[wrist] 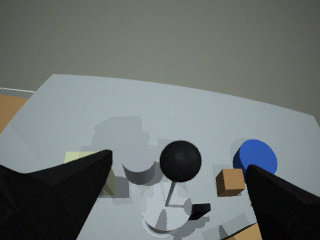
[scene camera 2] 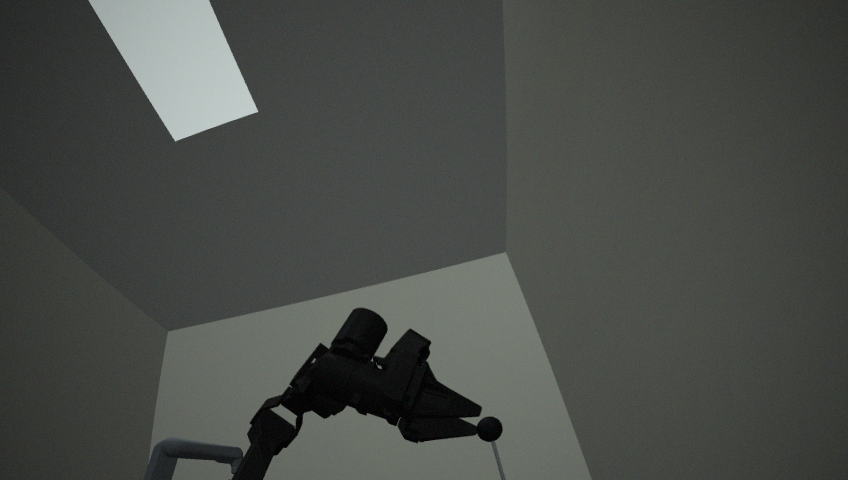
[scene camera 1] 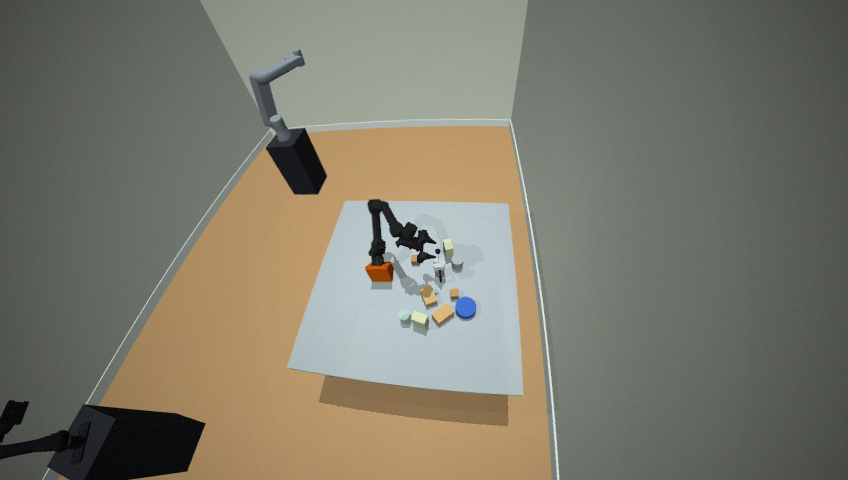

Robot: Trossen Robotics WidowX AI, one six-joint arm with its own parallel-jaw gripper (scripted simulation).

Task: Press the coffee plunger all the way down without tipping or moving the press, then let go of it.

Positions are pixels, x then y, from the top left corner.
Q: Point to a small tan cube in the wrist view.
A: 230,182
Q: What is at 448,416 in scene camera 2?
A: My gripper.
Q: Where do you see a grey cylinder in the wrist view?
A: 138,159
